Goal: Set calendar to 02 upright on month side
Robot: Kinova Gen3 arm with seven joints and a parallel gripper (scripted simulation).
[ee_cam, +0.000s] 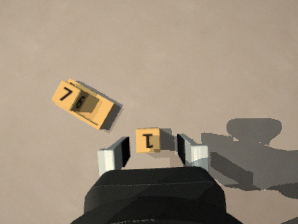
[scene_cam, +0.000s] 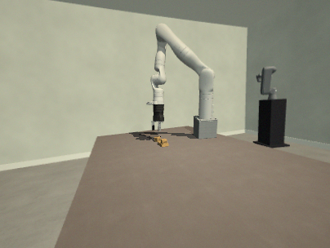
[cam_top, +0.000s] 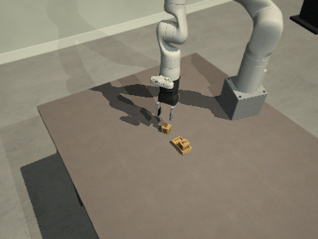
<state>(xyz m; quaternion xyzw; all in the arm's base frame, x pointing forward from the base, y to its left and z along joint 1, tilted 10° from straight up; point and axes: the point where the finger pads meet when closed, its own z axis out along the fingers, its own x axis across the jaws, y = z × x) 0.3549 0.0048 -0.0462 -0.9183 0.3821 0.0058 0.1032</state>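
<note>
Right now the orange cube is 8 cm below my hand. Round my hand: tray: 3 cm behind, 11 cm to the left, 9 cm below.
</note>
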